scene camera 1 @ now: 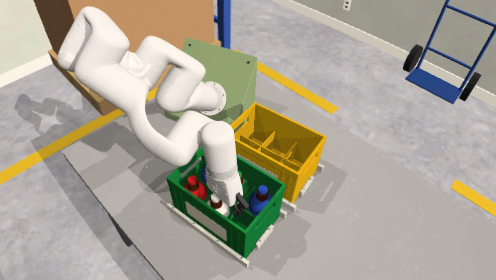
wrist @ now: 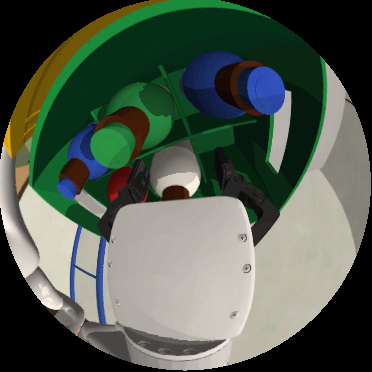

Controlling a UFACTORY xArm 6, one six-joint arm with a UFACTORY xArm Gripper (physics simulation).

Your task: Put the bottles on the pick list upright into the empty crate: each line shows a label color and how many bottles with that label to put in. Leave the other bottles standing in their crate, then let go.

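Seen in the pictures: gripper, between the fingertips: (scene camera 1: pixel 227 204) (wrist: pixel 178 160); arm's base, origin of its link: (scene camera 1: pixel 210 98).
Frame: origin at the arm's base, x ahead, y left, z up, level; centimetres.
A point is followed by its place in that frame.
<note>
The green crate (scene camera 1: pixel 262 227) @(x 49.1, y -21.8, z -3.7 cm) (wrist: pixel 150 40) holds upright bottles: a red bottle (scene camera 1: pixel 194 189) @(x 29.5, y -30.0, z 2.0 cm) (wrist: pixel 119 186) @(x 29.1, y -26.4, z -0.2 cm), a white bottle (scene camera 1: pixel 218 206) @(x 38.5, y -28.7, z 2.3 cm) (wrist: pixel 175 172) @(x 37.5, y -25.4, z 0.3 cm), a green bottle (wrist: pixel 150 107) @(x 37.2, y -18.0, z 0.8 cm), a blue bottle (scene camera 1: pixel 259 201) @(x 44.3, y -18.7, z 1.0 cm) (wrist: pixel 210 84) @(x 41.7, y -17.0, z 1.0 cm) at one end and another blue bottle (wrist: pixel 89 156) @(x 28.7, y -20.2, z 0.6 cm) at the other. The corner cell beside the white bottle has no bottle. My gripper (scene camera 1: pixel 240 205) (wrist: pixel 178 160) @(x 38.0, y -25.0, z -1.1 cm) is open and empty, low over the green crate, its fingers on either side of the white bottle in the wrist view. The yellow crate (scene camera 1: pixel 307 175) @(x 45.6, y 2.5, z -4.6 cm) (wrist: pixel 22 112) has empty cells. The pick list does not show.
The yellow crate stands close beside the green one. Pale rails (scene camera 1: pixel 207 234) @(x 38.3, y -33.2, z -8.6 cm) edge the crates. An olive-green cabinet (scene camera 1: pixel 220 70) @(x -2.2, y 6.8, z 8.5 cm) stands behind the crates, near a large cardboard box (scene camera 1: pixel 150 30). A blue hand truck (scene camera 1: pixel 432 85) stands far right. Crate walls and dividers surround the fingers.
</note>
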